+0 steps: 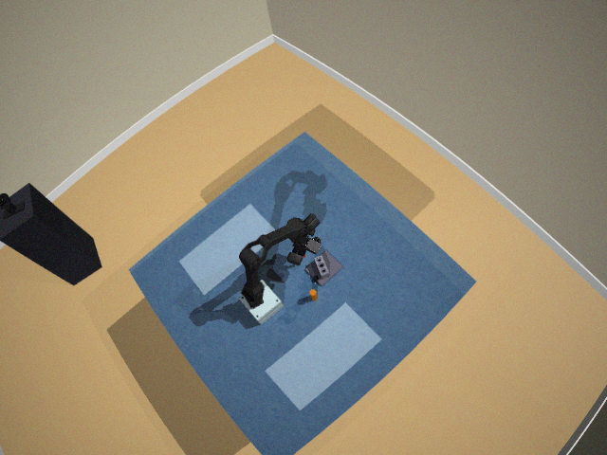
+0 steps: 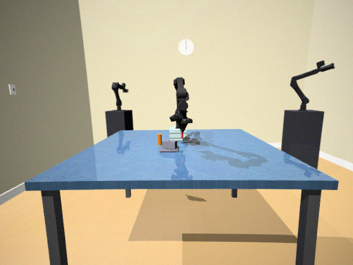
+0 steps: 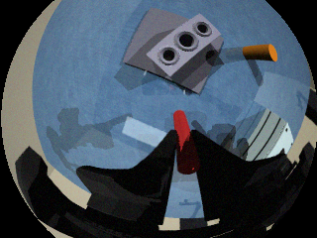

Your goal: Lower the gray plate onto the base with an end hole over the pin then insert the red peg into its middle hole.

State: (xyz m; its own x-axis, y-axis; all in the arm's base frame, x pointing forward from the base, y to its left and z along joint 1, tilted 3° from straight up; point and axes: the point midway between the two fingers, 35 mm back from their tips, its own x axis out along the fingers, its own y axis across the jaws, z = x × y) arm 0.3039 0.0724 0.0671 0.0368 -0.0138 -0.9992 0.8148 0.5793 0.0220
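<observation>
My gripper tip is now 80 mm to the left of the gray plate, 60 mm above it and 40 mm short of it. The rest, counted from my gripper tip: red peg (right at my gripper tip); orange cylinder (180 mm to the right, 70 mm below, 60 mm behind); base (100 mm below, 70 mm to the right, 50 mm ahead).
</observation>
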